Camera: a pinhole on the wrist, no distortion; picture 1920 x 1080 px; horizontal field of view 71.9 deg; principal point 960.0 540.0 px. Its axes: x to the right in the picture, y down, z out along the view. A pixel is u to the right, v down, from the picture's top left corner.
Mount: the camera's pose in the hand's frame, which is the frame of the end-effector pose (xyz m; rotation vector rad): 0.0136 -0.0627 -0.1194 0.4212 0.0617 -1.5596
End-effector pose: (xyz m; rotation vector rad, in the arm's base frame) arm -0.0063 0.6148 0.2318 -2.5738 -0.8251 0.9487
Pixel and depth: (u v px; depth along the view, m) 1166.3 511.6 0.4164
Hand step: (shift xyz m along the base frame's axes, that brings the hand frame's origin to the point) -0.3204 0.1609 -0.0316
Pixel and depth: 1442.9 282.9 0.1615
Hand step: -0.1051 0.1018 0.0936
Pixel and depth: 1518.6 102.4 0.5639
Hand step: -0.5598 0.2037 0.1235
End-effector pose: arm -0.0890 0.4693 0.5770 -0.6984 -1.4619 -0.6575
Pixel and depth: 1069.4 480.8 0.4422
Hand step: -0.3537 0.0600 -0.1016
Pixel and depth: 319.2 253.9 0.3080
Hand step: -0.1356 0.1408 -0.1260
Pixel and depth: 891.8 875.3 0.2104
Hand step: -0.1482 -0.0062 0.0197
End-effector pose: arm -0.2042 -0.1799 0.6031 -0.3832 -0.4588 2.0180
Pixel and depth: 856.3 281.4 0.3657
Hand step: 0.0762 -0.0948 0.2640
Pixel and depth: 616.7 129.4 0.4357
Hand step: 0.0308 -0.2049 0.3076
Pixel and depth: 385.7 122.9 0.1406
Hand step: 0.0541 -0.0391 0.0430
